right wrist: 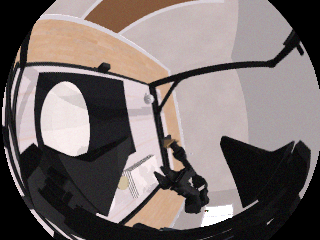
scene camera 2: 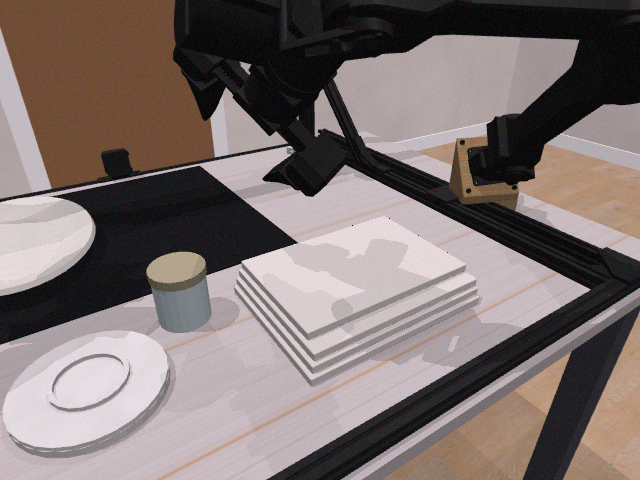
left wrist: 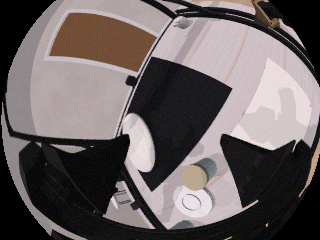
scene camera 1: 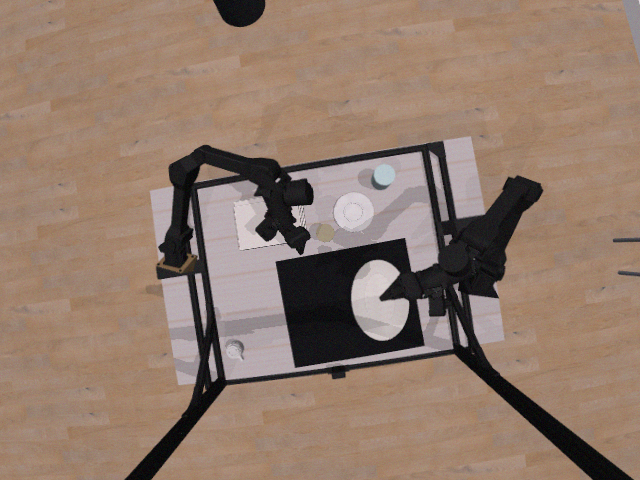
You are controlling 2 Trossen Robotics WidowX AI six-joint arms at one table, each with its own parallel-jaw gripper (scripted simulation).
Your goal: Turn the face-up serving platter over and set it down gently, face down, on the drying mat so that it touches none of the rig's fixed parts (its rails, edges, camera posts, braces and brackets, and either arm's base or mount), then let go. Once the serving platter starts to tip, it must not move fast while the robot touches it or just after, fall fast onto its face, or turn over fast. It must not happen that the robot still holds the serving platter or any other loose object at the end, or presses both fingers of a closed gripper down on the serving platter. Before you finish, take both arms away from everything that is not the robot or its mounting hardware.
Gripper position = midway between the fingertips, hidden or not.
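Note:
You can see the left gripper (scene camera 2: 236, 148) and the right gripper (scene camera 1: 385, 298). There's a round white plate (scene camera 2: 84, 395), (left wrist: 196, 204) and (scene camera 1: 353, 212), and a white oval serving platter (scene camera 1: 379, 320), (right wrist: 65, 126) and (left wrist: 141, 152). The scene has a white board too (scene camera 2: 330, 302), (right wrist: 140, 175), (left wrist: 276, 114) and (scene camera 1: 248, 217), plus a black drying mat (scene camera 2: 137, 221).

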